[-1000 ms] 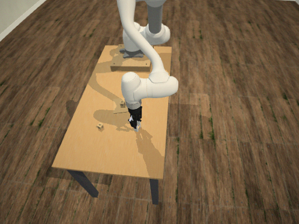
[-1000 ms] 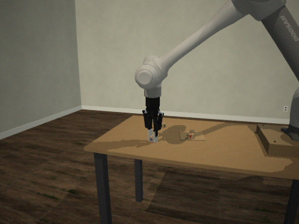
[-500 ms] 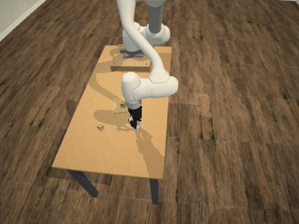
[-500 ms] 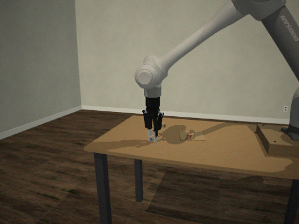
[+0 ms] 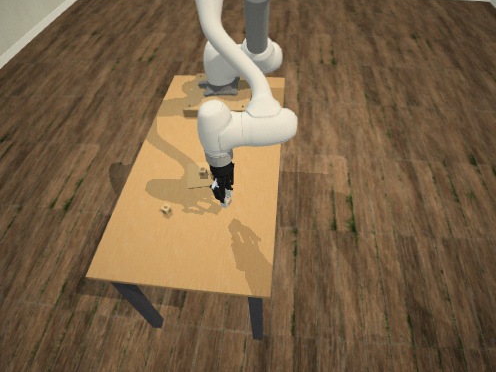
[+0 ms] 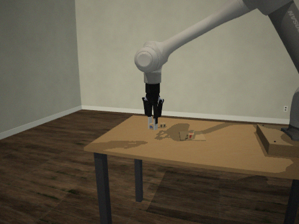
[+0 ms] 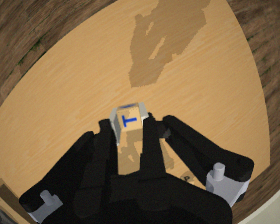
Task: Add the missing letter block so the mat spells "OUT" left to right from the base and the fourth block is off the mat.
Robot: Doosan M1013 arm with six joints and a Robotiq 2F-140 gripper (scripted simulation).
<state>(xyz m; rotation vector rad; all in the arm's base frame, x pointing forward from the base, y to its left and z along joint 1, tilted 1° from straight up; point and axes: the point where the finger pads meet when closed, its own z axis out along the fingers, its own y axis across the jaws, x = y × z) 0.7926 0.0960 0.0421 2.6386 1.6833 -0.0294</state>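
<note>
Right now my hand is 200 mm past the tan mat, 130 mm to the left of it and 100 mm above it.
</note>
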